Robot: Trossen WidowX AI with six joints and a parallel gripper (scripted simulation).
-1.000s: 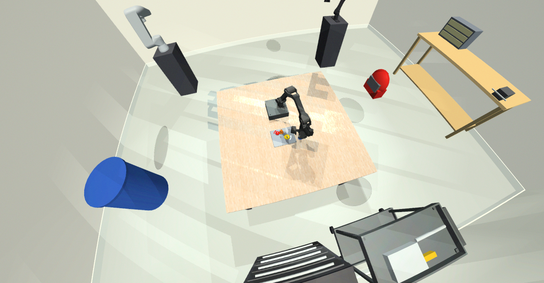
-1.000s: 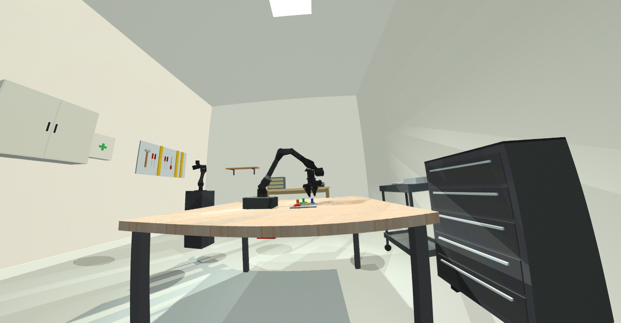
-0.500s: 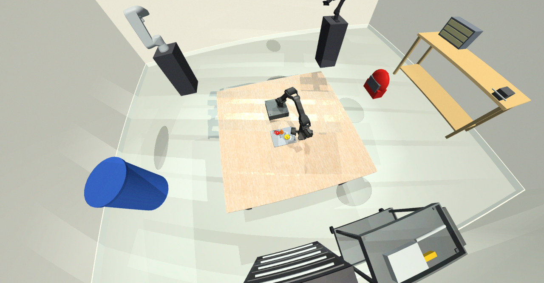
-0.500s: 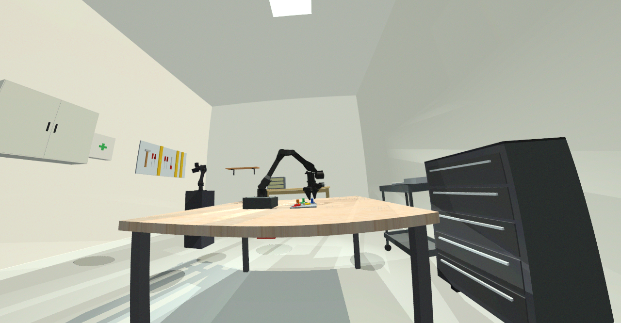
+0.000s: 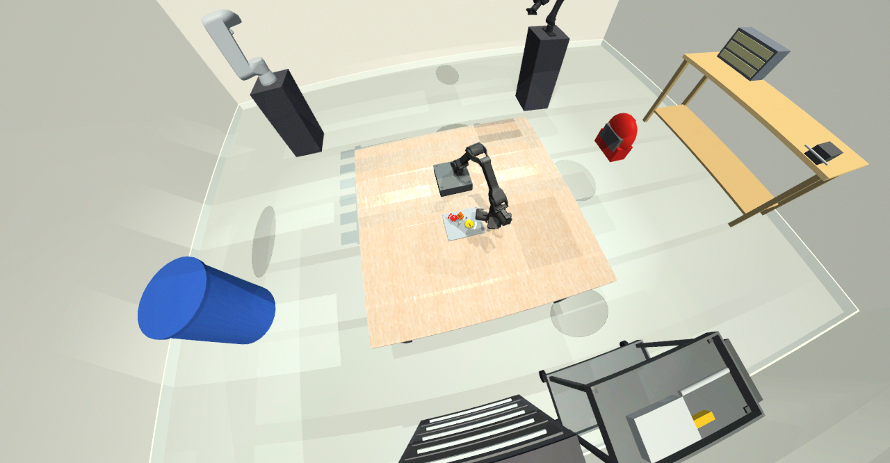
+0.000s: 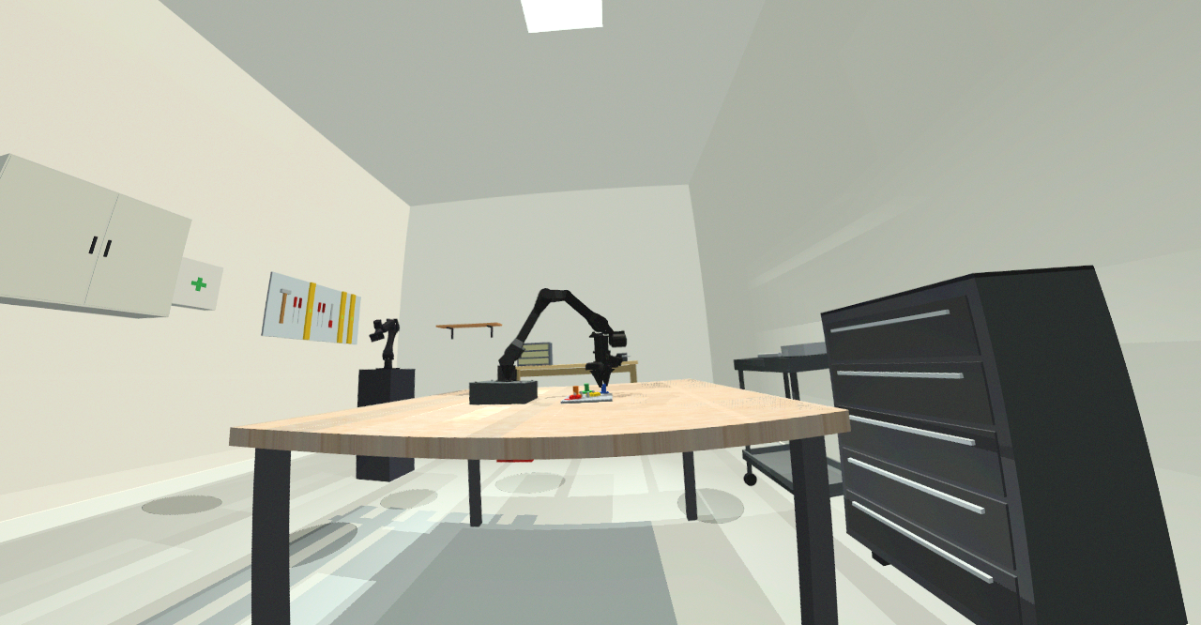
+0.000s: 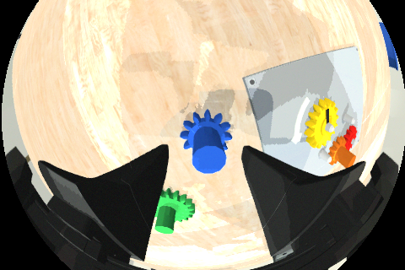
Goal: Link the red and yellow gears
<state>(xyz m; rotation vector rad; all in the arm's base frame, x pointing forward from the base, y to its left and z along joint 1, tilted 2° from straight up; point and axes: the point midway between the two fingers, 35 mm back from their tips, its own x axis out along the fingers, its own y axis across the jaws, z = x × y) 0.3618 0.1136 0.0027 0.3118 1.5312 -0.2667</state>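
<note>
The blue gear is 10 mm below my gripper tip. Round my gripper tip: orange gear: 160 mm to the right, 90 mm behind; then green gear: 80 mm behind, 70 mm to the left, 10 mm below; then grey board: 150 mm to the right, 40 mm behind, 20 mm below.
</note>
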